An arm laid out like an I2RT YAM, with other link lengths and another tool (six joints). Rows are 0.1 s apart.
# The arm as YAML. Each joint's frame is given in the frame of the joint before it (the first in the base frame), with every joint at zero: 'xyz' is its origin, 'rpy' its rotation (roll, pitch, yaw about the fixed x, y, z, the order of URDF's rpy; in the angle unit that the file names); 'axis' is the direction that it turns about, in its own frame. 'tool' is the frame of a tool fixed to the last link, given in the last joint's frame.
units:
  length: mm
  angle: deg
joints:
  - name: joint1
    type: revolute
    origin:
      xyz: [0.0, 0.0, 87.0]
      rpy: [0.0, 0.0, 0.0]
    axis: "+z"
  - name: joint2
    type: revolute
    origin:
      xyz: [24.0, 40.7, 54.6]
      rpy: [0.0, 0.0, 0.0]
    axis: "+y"
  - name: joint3
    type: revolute
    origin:
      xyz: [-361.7, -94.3, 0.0]
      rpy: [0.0, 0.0, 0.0]
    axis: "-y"
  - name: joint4
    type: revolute
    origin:
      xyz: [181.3, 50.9, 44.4]
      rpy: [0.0, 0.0, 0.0]
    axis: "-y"
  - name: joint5
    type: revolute
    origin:
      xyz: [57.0, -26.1, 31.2]
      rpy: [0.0, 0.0, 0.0]
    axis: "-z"
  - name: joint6
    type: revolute
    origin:
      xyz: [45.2, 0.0, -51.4]
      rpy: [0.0, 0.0, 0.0]
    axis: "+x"
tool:
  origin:
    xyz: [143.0, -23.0, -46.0]
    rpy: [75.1, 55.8, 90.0]
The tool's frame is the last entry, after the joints.
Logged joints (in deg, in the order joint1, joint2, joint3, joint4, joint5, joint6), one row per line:
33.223, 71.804, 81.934, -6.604, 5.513, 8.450
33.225, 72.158, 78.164, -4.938, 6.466, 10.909
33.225, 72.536, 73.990, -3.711, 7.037, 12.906
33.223, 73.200, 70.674, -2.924, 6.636, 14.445
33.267, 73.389, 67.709, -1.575, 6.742, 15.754
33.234, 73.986, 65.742, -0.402, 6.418, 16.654
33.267, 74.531, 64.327, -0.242, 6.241, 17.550
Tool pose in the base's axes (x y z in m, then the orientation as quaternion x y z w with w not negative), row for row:
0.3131, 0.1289, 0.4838, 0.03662, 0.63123, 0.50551, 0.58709
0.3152, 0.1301, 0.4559, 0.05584, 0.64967, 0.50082, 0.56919
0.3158, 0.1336, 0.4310, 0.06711, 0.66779, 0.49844, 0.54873
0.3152, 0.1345, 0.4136, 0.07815, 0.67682, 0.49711, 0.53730
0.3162, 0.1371, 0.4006, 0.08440, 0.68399, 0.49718, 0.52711
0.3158, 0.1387, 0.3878, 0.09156, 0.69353, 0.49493, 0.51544
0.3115, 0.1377, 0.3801, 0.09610, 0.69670, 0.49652, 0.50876
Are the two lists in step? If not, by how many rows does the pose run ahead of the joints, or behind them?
The pose runs 1 row ahead of the joints: the pose in row i belongs to the joints in row i + 1.
